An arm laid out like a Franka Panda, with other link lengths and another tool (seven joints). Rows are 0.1 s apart.
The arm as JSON. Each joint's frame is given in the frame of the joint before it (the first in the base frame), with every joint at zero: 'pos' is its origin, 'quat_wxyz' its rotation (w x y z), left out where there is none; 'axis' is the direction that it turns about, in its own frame. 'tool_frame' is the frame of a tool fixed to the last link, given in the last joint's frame.
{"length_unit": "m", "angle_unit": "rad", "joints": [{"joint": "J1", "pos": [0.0, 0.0, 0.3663], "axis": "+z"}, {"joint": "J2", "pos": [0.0, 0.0, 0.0], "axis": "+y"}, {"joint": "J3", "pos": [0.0, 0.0, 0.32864], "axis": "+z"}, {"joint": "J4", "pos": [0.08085, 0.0, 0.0], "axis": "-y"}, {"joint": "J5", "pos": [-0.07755, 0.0, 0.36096], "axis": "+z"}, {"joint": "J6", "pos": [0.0, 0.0, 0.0], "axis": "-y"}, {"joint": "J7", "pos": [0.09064, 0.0, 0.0], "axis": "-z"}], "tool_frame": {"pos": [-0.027, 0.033, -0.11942], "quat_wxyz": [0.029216, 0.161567, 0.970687, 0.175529]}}
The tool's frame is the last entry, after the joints.
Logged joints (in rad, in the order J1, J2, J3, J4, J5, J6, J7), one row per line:
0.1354, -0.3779, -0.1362, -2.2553, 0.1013, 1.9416, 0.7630
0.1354, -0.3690, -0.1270, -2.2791, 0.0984, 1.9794, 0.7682
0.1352, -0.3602, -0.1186, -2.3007, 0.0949, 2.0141, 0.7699
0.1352, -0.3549, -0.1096, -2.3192, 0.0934, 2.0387, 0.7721
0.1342, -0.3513, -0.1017, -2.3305, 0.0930, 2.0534, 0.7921
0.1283, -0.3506, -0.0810, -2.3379, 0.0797, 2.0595, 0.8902
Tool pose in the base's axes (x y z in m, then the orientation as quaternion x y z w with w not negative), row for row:
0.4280, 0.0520, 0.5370, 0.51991, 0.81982, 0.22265, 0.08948
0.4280, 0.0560, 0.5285, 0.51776, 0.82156, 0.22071, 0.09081
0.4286, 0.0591, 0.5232, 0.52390, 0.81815, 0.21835, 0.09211
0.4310, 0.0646, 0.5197, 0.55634, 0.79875, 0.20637, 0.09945
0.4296, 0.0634, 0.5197, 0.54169, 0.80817, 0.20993, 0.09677
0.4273, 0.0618, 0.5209, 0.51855, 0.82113, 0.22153, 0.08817
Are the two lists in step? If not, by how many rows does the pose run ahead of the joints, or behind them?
The pose runs 2 rows ahead of the joints: the pose in row i belongs to the joints in row i + 2.
